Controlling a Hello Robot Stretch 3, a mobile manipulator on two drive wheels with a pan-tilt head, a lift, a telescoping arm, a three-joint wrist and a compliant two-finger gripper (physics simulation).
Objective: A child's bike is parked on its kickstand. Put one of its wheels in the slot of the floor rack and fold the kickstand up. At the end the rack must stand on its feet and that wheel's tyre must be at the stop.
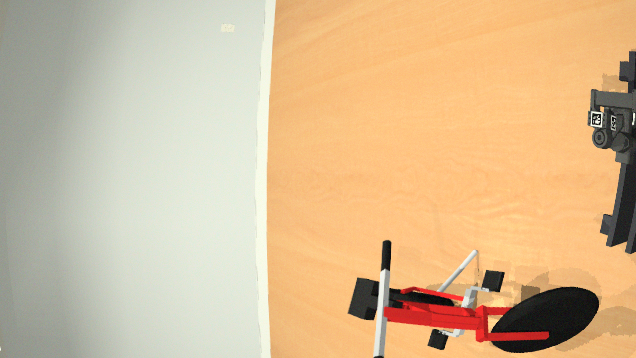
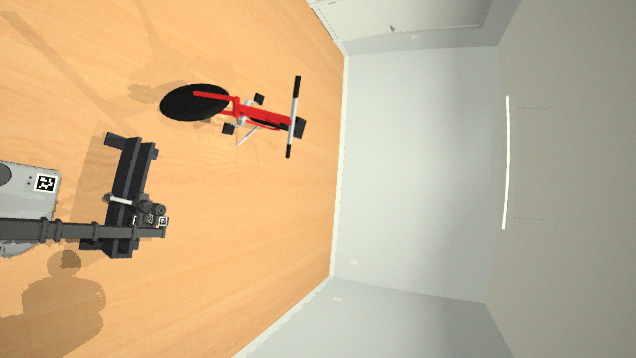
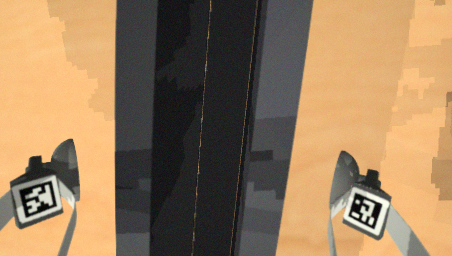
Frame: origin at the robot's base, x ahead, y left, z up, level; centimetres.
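Seen in the pictures: gripper, fingertip midpoint: (image 2: 128, 199) (image 3: 209, 166).
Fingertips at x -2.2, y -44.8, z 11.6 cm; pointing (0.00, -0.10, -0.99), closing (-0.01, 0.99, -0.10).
Observation:
Offsets run from my fingertips to a thing's middle. "spot": to the spot under its first point.
The child's bike @(spot: dx +50.7, dy -36.0, dz +42.1 cm) (image 1: 435, 317) (image 2: 262, 114) has a red frame and stands on the floor with its kickstand @(dx +55.9, dy -73.6, dz -2.4 cm) (image 1: 457, 272) (image 2: 247, 136) down. One black wheel @(spot: dx +51.1, dy -15.8, dz +12.4 cm) (image 1: 547, 317) (image 2: 192, 104) shows large at the end away from the handlebar; the other is partly hidden under the frame. The dark floor rack @(dx +1.0, dy -0.1, dz -3.5 cm) (image 1: 620, 210) (image 2: 125, 170) (image 3: 280, 75) lies low near the robot, apart from the bike, its long slot facing up. My gripper (image 3: 209, 166) is wide open above the rack, one finger out to each side, with gaps beside both rails. Whether all the rack's feet touch the floor is unclear.
The robot base (image 2: 30, 200) is close behind the rack, and the arm (image 2: 70, 230) reaches over the rack's end. A pale wall (image 1: 150, 175) (image 2: 400, 175) stands beyond the bike's handlebar @(spot: dx +46.7, dy -45.3, dz +53.7 cm) (image 1: 382, 300) (image 2: 293, 112). Shadows fall on the wooden floor.

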